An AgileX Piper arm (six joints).
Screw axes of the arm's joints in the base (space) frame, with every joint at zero. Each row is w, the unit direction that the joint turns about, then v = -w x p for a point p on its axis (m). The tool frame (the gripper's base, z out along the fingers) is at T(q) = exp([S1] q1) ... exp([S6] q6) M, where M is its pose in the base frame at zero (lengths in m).
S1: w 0 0 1 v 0 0 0
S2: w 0 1 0 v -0.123 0 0
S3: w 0 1 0 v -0.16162 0 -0.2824
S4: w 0.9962 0 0.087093 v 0 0.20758 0
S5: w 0 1 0 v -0.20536 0 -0.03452
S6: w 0.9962 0 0.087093 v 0 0.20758 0
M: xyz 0.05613 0 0.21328 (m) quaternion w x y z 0.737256 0 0.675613 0
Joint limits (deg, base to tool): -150..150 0..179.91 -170..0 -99.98..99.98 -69.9..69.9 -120..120
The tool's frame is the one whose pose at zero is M.
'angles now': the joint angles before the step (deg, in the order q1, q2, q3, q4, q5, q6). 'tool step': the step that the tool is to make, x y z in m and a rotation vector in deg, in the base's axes. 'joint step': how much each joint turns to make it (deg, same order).
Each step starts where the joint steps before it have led.
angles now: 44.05 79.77 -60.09 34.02 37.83 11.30
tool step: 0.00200 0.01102 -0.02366 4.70 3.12 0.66
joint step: -0.01 3.00 3.61 14.56 -4.20 -11.65
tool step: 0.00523 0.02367 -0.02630 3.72 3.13 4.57
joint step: 0.86 6.71 0.05 16.18 0.60 -16.02
